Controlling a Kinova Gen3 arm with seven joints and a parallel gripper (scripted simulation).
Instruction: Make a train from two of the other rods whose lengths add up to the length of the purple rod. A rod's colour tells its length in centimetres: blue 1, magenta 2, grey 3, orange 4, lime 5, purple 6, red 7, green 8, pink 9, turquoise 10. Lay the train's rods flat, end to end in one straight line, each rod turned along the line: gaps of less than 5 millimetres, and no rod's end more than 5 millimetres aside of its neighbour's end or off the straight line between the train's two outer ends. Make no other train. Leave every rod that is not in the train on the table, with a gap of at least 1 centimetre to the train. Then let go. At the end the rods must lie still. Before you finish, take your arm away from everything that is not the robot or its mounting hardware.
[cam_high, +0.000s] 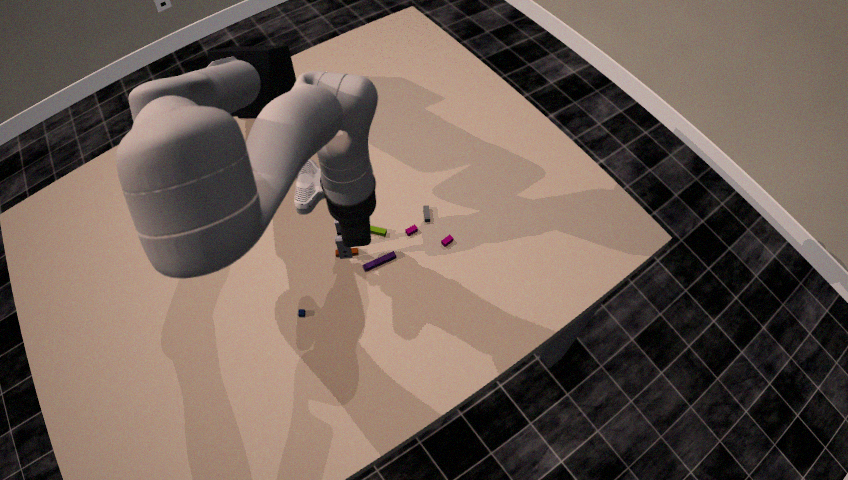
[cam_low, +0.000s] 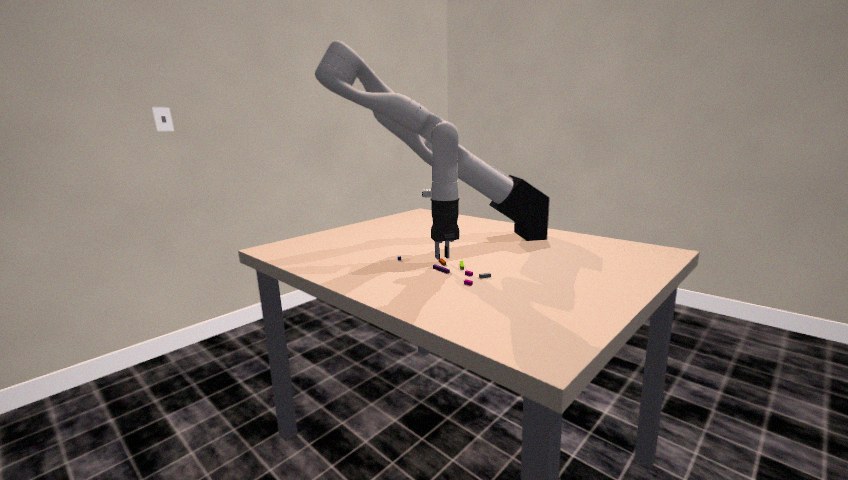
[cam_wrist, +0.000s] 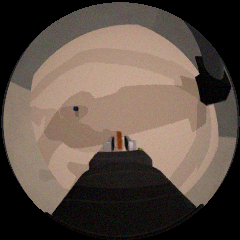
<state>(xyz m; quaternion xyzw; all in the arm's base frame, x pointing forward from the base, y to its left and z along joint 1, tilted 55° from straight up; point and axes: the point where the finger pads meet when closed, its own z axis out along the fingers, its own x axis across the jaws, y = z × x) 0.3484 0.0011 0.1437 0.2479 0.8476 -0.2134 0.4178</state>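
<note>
The orange rod is 30 mm below my hand. From my hand the other things lie so: lime rod: 60 mm to the left, 30 mm below, 10 mm ahead; then purple rod: 60 mm ahead, 30 mm below, 20 mm to the left; then small blue rod: 140 mm to the right, 30 mm below, 10 mm ahead.
</note>
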